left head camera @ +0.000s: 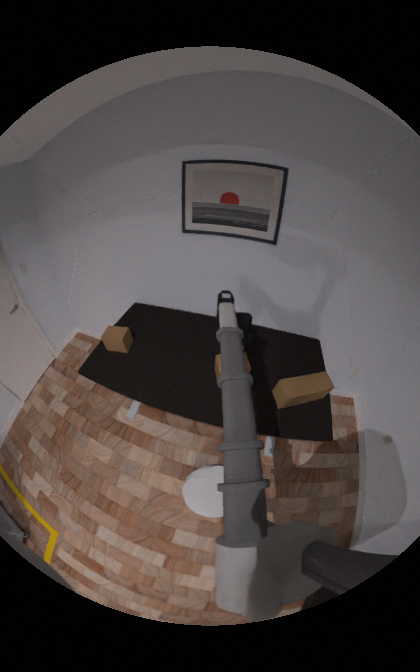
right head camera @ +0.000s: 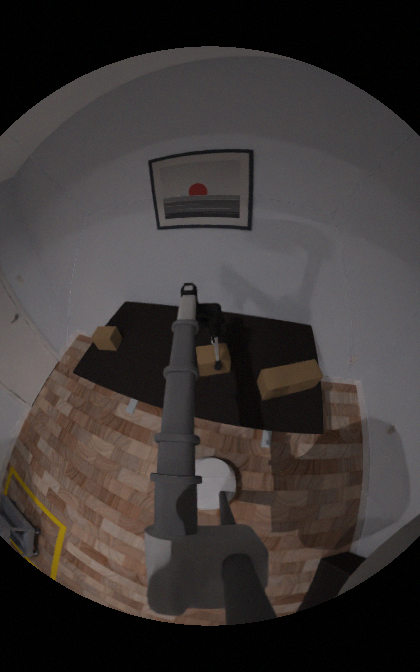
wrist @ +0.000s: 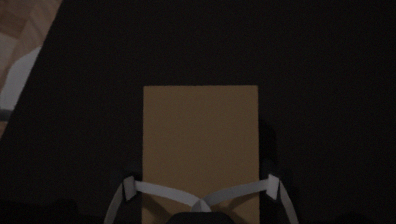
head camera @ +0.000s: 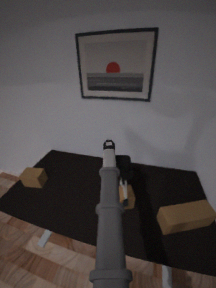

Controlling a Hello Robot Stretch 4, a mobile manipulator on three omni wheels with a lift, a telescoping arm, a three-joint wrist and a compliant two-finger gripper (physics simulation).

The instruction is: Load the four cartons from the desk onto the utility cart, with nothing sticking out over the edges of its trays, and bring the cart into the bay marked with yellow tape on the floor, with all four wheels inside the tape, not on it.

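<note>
Three cartons show on the dark desk: a small one at the left, a middle one, and a long one at the right. A fourth does not show. My gripper is open, its fingertips apart at either side of the middle carton's near part in the wrist view, with gaps. The grey cart shows partly at lower left, by the yellow tape; its wheel positions are unclear.
A white round disc is in front of the desk. My telescoping arm reaches over the desk and hides part of it. A wall with a framed picture stands behind the desk; another wall is at the right.
</note>
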